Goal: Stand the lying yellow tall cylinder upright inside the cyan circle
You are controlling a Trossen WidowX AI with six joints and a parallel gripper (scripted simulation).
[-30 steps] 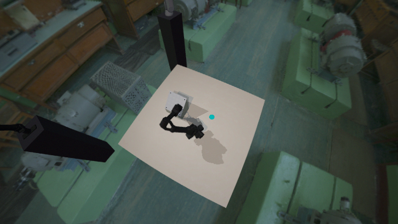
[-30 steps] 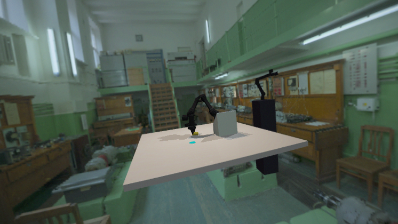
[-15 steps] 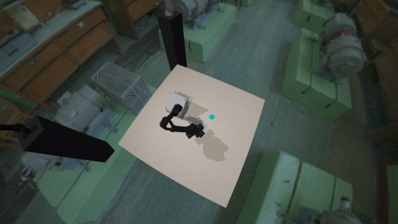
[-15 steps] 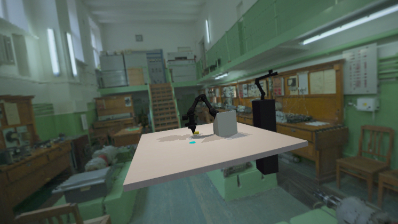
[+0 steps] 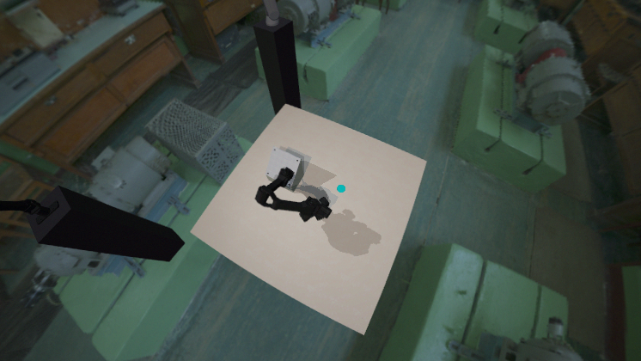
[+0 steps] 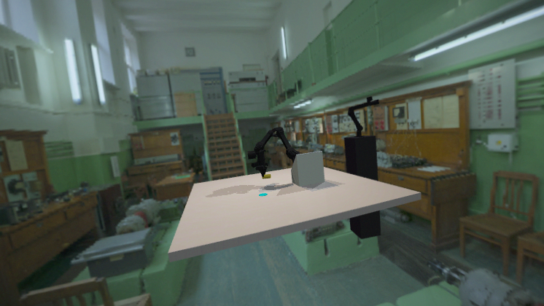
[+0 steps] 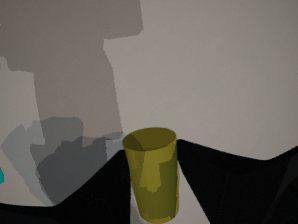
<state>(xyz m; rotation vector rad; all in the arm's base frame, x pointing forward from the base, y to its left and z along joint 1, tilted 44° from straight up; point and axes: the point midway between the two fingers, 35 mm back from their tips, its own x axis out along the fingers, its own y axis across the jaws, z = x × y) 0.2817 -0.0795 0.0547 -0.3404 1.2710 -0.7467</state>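
The cyan circle lies 40 mm ahead of my gripper tip, 270 mm to the left of it and 70 mm below it. Also, from my gripper tip: yellow tall cylinder (20 mm behind, 10 mm to the left).
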